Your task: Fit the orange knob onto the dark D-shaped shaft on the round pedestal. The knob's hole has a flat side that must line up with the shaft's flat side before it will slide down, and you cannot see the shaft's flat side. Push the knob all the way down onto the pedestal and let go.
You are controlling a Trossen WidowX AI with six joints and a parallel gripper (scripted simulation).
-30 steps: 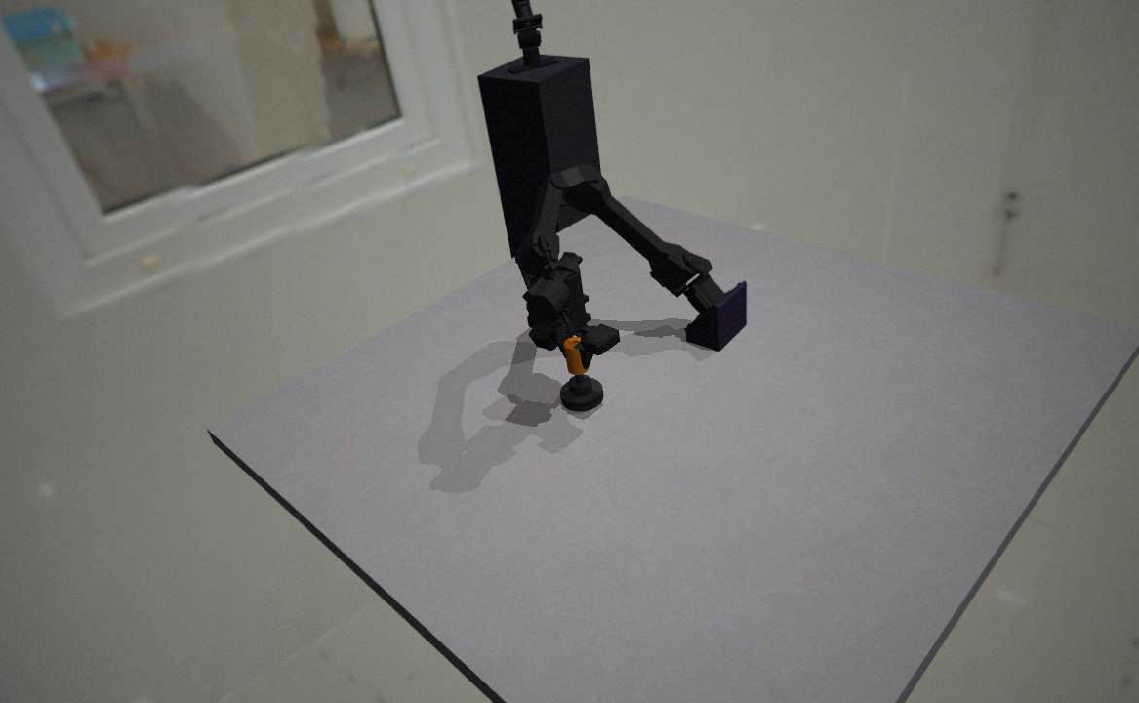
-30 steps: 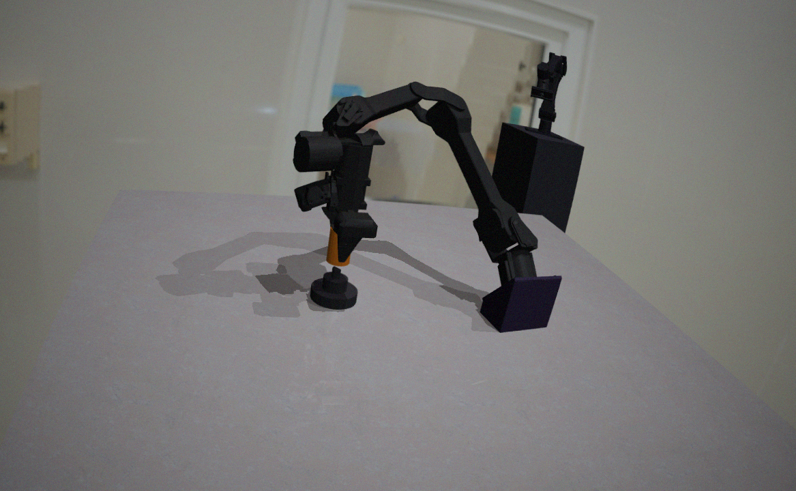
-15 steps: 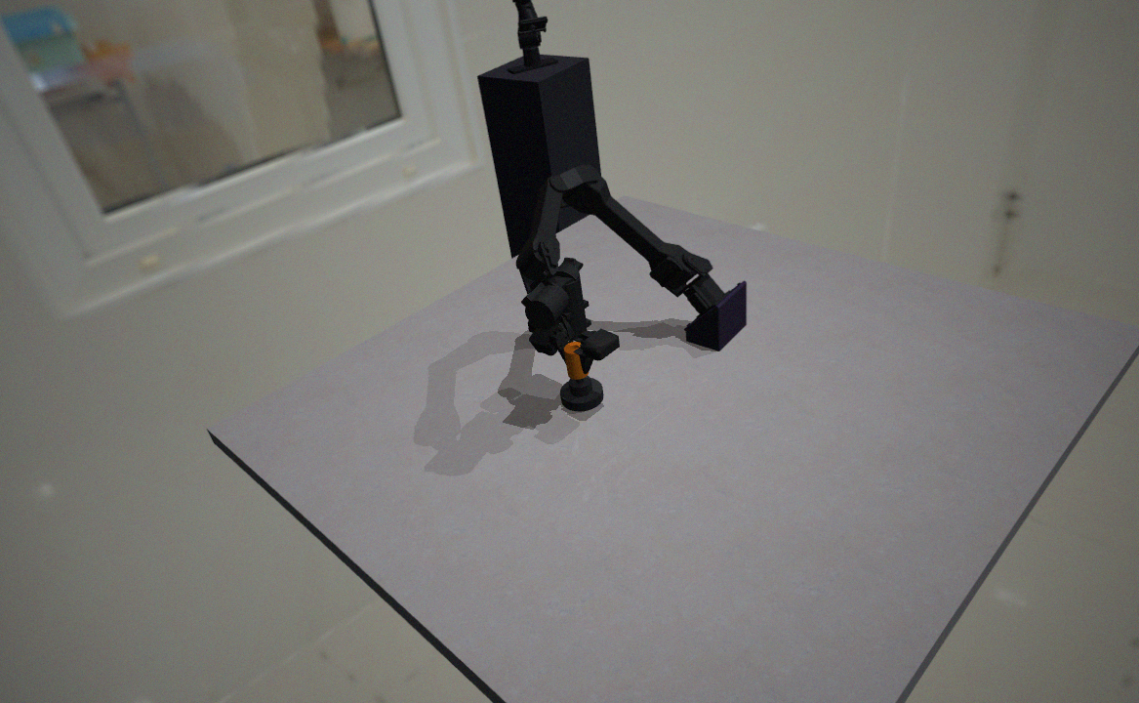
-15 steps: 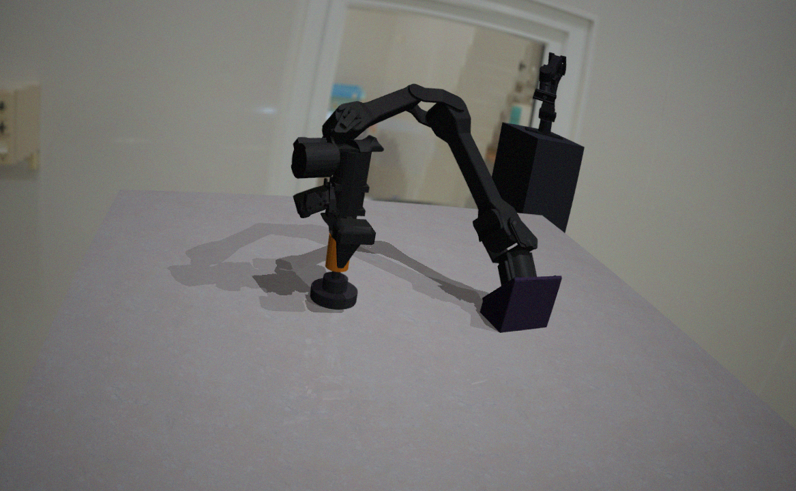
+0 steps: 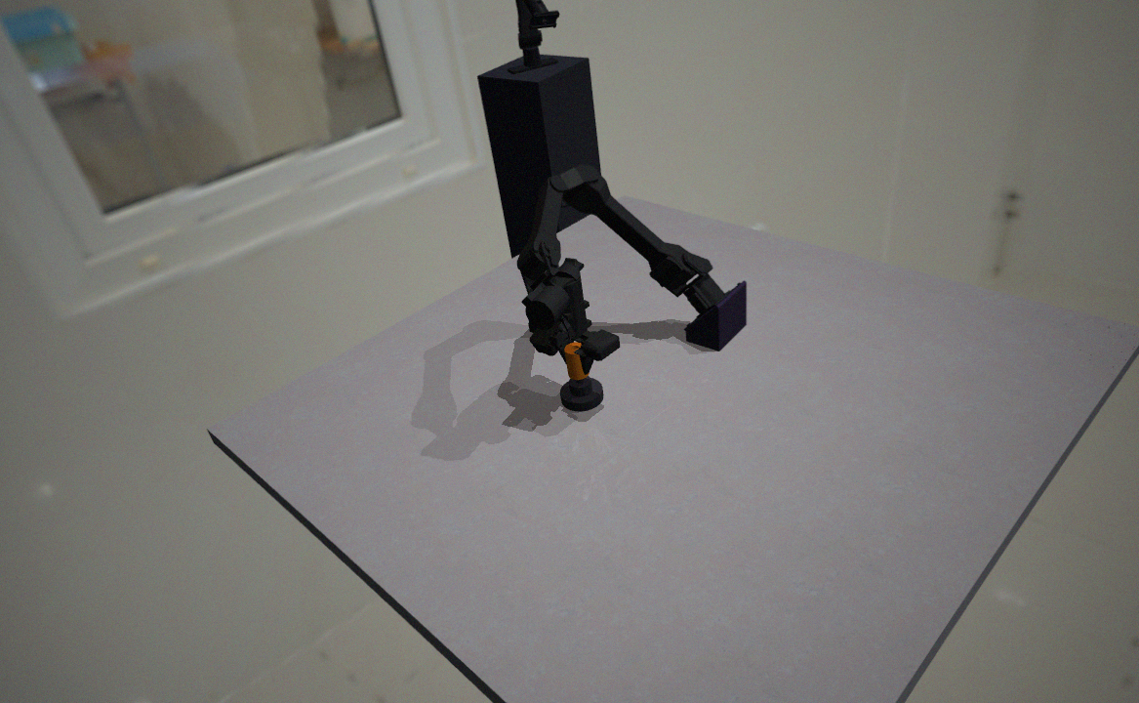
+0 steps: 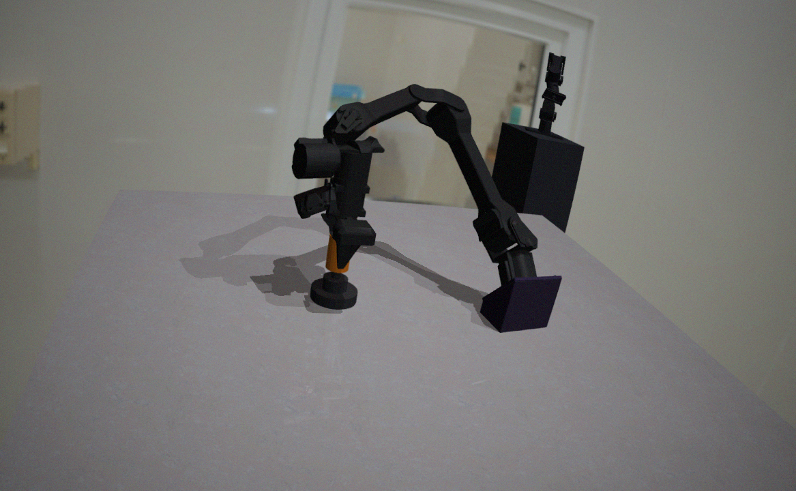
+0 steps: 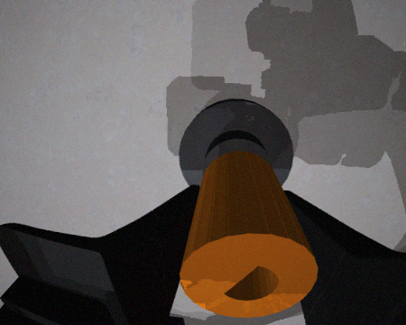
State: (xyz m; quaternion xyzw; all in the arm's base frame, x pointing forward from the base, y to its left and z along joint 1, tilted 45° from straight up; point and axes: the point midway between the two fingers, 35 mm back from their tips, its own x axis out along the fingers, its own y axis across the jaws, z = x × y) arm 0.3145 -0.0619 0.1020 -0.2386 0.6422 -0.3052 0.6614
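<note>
Right now the orange knob is 2 cm above my gripper tip. The rest, counted from my gripper tip: round pedestal: 4 cm below.
</note>
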